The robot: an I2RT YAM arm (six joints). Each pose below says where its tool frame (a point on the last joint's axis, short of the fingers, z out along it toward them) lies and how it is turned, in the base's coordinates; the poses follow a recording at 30 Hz.
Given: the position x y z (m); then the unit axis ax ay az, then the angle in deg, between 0 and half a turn.
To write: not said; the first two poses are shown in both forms.
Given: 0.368, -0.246, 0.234, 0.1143, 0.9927, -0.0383, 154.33
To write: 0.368, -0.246, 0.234, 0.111, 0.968, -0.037, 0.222
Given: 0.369, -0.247, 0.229, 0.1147, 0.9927, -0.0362, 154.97
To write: 0.369, -0.247, 0.229, 0.112, 0.969, -0.035, 0.217
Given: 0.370, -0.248, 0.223, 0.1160, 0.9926, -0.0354, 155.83
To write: 0.370, -0.248, 0.223, 0.113, 0.971, -0.035, 0.209
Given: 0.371, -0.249, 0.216, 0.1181, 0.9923, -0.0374, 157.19
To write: 0.371, -0.249, 0.216, 0.116, 0.973, -0.037, 0.198
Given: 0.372, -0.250, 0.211, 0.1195, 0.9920, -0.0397, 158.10
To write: 0.372, -0.250, 0.211, 0.117, 0.974, -0.039, 0.190
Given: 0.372, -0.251, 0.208, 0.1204, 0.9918, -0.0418, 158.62
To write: 0.372, -0.251, 0.208, 0.118, 0.975, -0.041, 0.185
